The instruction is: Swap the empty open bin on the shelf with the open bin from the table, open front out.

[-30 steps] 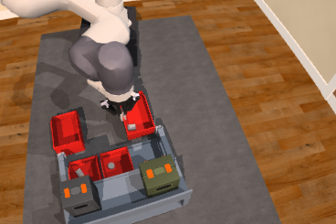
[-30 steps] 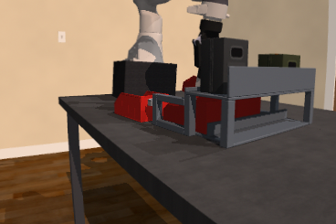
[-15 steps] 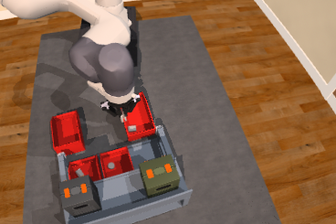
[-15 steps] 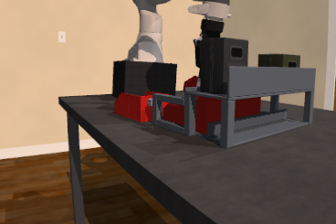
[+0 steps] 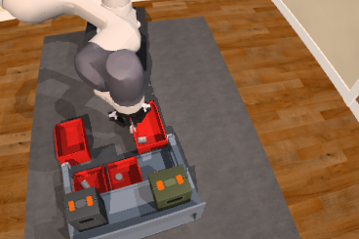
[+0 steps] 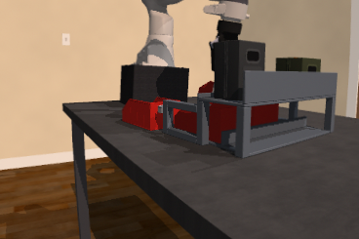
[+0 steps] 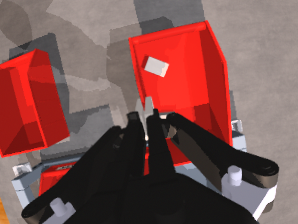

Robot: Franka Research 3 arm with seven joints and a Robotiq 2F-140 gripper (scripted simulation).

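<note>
My gripper is now 110 mm above the shelf lip, 70 mm to the left of it and 60 mm short of it. From my hand the other things lie so: grey box 240 mm ahead, 200 mm to the right, 50 mm above; then olive box 260 mm ahead, 30 mm to the left, 30 mm above.
</note>
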